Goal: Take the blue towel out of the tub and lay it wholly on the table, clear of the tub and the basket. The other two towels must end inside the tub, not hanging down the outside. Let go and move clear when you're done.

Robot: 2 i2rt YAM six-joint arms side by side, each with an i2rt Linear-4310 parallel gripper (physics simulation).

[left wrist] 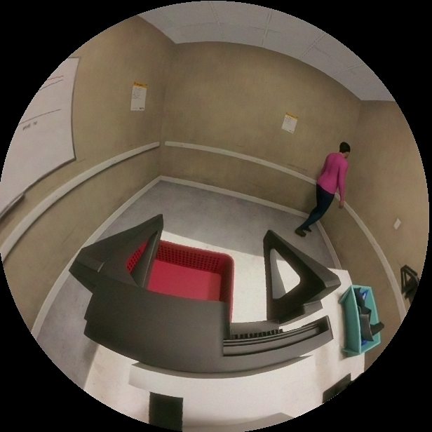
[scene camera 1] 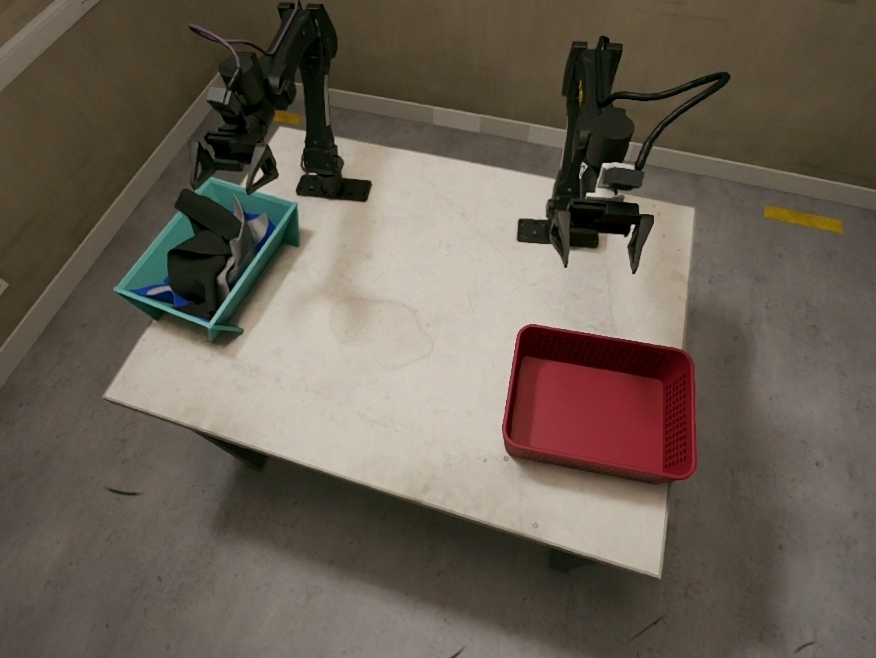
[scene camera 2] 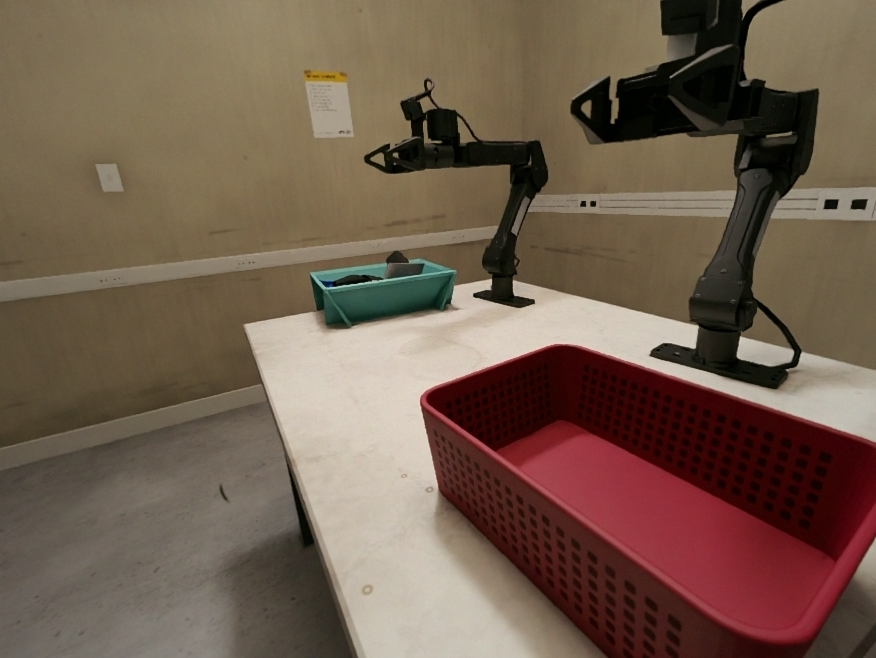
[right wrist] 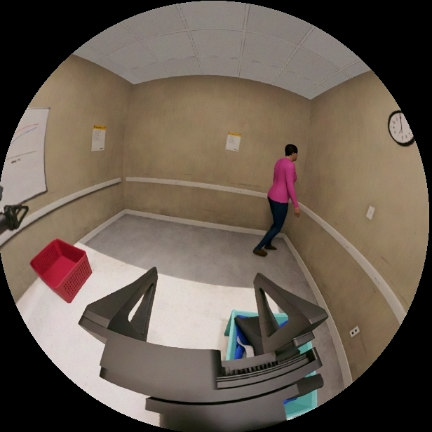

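A teal tub (scene camera 1: 244, 286) (scene camera 2: 393, 301) (left wrist: 353, 325) stands at the left of the table in scene camera 1. In it the blue towel (scene camera 1: 164, 291) (right wrist: 239, 344) shows at both ends, partly hidden under a black towel (scene camera 1: 194, 272) (right wrist: 252, 332) and a grey towel (scene camera 1: 244, 244) (scene camera 2: 404, 269). One end of the black towel rises near the rim. The red basket (scene camera 1: 591, 417) (scene camera 2: 665, 495) (left wrist: 187, 280) (right wrist: 62, 265) is empty. My right gripper (scene camera 1: 225, 177) (right wrist: 207, 276) is open and empty, above the tub's far end. My left gripper (scene camera 1: 600, 267) (left wrist: 215, 227) is open and empty, high behind the basket.
The white table (scene camera 1: 396, 424) (scene camera 2: 339, 424) carries both arm bases (scene camera 1: 332, 187) (scene camera 1: 531, 230) along its back edge. The tub stands near the table's left edge and the basket near its right edge in scene camera 1. A person (left wrist: 332, 175) (right wrist: 283, 185) is near the wall.
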